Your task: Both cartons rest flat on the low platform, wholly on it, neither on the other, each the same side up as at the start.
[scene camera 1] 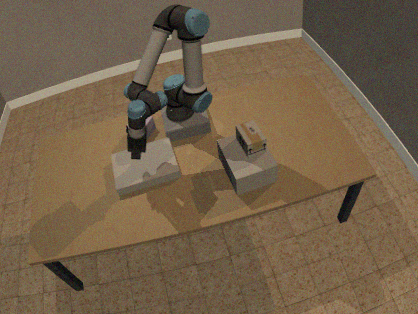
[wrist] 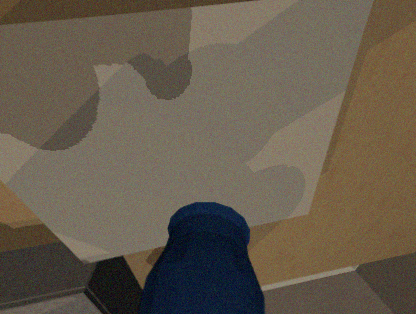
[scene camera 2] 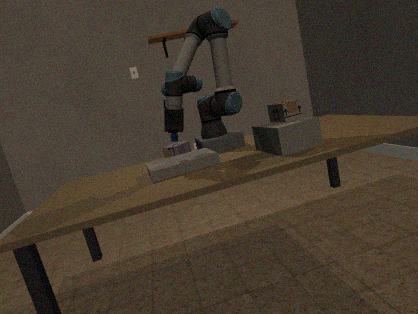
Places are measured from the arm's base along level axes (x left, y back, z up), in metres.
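Pixels of known places: hand at its tool point: [wrist: 208, 235] [scene camera 2: 174, 140]; arm's base at its link origin: [scene camera 1: 180, 112] [scene camera 2: 214, 135].
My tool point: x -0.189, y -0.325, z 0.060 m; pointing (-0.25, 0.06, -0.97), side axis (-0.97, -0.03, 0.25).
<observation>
For each thing: its top centre in the pictures, then the offset to it from my tool point. Level surfaces: height alone.
- low platform at its top centre: [wrist: 187, 166] [scene camera 2: 180, 158] [scene camera 1: 143, 162] dx +0.004, dy +0.023, dz -0.093 m
- pinkish-purple carton at its top centre: [scene camera 1: 139, 122] [scene camera 2: 175, 144] dx -0.034, dy +0.273, dz -0.053 m
- tan carton at its top centre: [scene camera 1: 250, 132] [scene camera 2: 282, 102] dx +0.531, dy +0.004, dz +0.062 m
- taller grey block at its top centre: [scene camera 1: 246, 152] [scene camera 2: 282, 121] dx +0.506, dy -0.039, dz -0.021 m
- wooden table at its surface level: dz -0.141 m
My suction gripper [scene camera 1: 136, 156] [scene camera 2: 174, 139] [wrist: 209, 212] points down with its blue cup bare and nothing on it. It hangs above the back part of the low platform [scene camera 1: 125, 172] [scene camera 2: 185, 166] [wrist: 200, 130], apart from it. A pinkish-purple carton [scene camera 1: 150, 127] [scene camera 2: 180, 148] stands on the table behind the low platform, partly hidden by the arm in scene camera 1. The carton does not show in the wrist view. A white and tan carton [scene camera 1: 251, 136] [scene camera 2: 285, 110] with black arrows sits upright on the taller grey block [scene camera 1: 255, 172] [scene camera 2: 295, 137].
The taller grey block stands to the right of the low platform, with a gap between them. The arm's grey base block [scene camera 1: 187, 131] [scene camera 2: 227, 142] stands behind, between the two. The wooden table [scene camera 1: 100, 230] [scene camera 2: 100, 202] bears everything, and shadows cross it.
</observation>
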